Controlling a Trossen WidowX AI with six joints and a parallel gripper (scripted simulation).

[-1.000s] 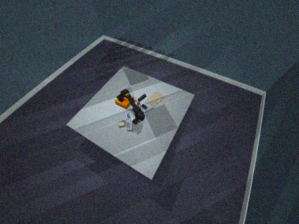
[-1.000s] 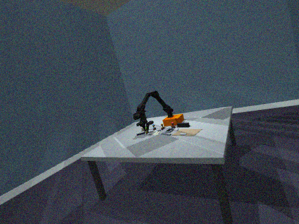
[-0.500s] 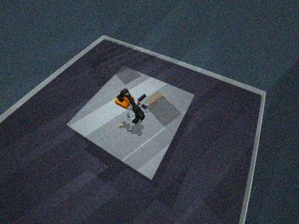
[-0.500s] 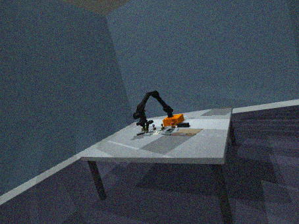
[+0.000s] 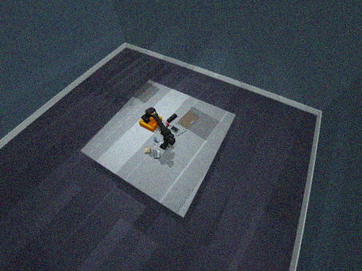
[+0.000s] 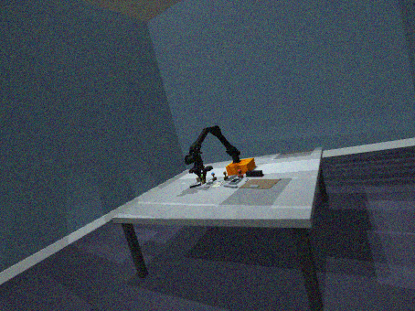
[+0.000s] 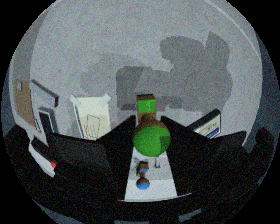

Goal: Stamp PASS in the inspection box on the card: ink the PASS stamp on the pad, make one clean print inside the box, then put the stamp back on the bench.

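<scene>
Now: gripper tip 80 mm past the dark rectangular pad, 220 mm to the right of it and 50 mm above it. Round my gripper tip: white card (50 mm behind, 90 mm to the left, 60 mm below); green-knob stamp (right at my gripper tip); blue-knob stamp (160 mm behind, 20 mm to the right, 40 mm below).
</scene>
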